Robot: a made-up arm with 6 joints. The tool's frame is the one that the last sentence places. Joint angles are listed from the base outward.
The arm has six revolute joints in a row. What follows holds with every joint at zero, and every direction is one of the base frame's. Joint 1 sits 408 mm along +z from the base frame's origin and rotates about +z. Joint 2 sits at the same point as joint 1 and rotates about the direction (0, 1, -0.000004). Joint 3 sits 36 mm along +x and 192 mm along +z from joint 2 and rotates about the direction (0, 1, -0.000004). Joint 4 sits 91 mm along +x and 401 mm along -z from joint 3 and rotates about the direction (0, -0.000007, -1). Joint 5 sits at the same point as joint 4 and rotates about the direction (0, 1, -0.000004). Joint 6 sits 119 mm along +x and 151 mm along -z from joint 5 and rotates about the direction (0, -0.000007, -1). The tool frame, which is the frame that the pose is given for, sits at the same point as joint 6; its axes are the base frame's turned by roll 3.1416, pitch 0 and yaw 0 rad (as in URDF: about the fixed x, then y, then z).
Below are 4 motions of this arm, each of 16 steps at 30 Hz.
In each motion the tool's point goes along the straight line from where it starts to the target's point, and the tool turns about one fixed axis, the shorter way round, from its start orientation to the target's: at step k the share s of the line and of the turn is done. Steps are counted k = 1, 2, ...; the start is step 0. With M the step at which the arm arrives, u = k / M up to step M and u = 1 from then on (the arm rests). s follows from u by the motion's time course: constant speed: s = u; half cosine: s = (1 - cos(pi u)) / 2; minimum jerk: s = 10 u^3 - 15 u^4 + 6 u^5.
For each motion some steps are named. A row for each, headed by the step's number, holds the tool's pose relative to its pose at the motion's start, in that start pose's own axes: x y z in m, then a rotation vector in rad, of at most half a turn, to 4 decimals.
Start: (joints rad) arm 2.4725 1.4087 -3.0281 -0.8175 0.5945 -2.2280
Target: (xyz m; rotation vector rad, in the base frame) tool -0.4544 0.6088 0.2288 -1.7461 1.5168 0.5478
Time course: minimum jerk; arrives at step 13
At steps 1, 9, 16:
1: 0.0011 -0.0009 0.0006 0.0020 0.0016 -0.0001
9: 0.2185 -0.1764 0.1217 0.4189 0.3322 -0.0234
16: 0.2643 -0.2134 0.1472 0.5068 0.4019 -0.0283

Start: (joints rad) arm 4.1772 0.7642 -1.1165 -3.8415 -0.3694 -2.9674
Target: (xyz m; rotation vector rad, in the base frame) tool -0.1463 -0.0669 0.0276 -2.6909 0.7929 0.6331
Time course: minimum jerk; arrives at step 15
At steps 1, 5, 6, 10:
1: -0.0004 -0.0002 0.0000 0.0001 -0.0009 -0.0029
5: -0.0292 -0.0192 -0.0001 0.0087 -0.0730 -0.2250
6: -0.0442 -0.0291 -0.0002 0.0132 -0.1105 -0.3402
10: -0.1099 -0.0724 -0.0005 0.0329 -0.2750 -0.8469

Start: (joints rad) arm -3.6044 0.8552 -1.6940 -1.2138 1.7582 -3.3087
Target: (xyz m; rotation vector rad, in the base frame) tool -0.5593 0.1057 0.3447 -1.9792 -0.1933 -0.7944
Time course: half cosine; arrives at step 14
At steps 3, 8, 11, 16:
3: 0.0169 0.0045 -0.0334 0.0120 -0.0410 0.0198
8: 0.0945 0.0252 -0.1872 0.0675 -0.2296 0.1110
11: 0.1377 0.0368 -0.2728 0.0983 -0.3347 0.1618
16: 0.1545 0.0413 -0.3062 0.1104 -0.3756 0.1816

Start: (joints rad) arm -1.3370 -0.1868 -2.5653 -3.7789 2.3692 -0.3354
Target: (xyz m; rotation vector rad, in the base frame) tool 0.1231 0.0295 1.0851 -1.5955 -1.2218 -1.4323
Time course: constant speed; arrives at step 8
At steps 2, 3, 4, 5, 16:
2: 0.0006 0.0127 -0.0197 -0.0362 0.0678 0.0023
3: 0.0009 0.0190 -0.0296 -0.0543 0.1017 0.0034
4: 0.0012 0.0254 -0.0395 -0.0724 0.1355 0.0046
5: 0.0015 0.0317 -0.0493 -0.0906 0.1694 0.0057
16: 0.0025 0.0507 -0.0790 -0.1449 0.2711 0.0092

